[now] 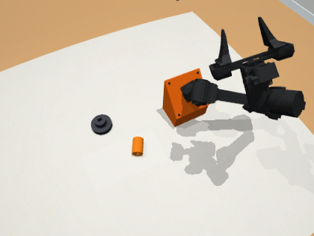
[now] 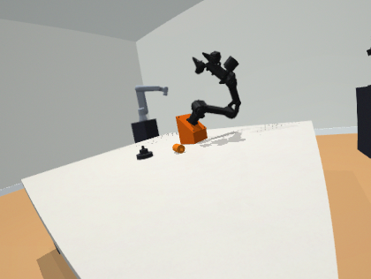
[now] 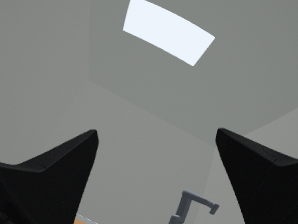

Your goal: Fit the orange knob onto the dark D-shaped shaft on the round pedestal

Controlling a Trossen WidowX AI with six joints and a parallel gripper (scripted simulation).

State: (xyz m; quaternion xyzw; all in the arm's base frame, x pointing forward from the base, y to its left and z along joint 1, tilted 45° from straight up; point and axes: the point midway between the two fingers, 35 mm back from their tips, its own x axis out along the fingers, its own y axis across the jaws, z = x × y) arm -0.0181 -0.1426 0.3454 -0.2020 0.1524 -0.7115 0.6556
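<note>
The orange knob is 470 mm below my gripper tip, 240 mm ahead of it and 80 mm to the right of it. The rest, counted from my gripper tip: round pedestal: 460 mm below, 310 mm ahead, 240 mm to the right.
</note>
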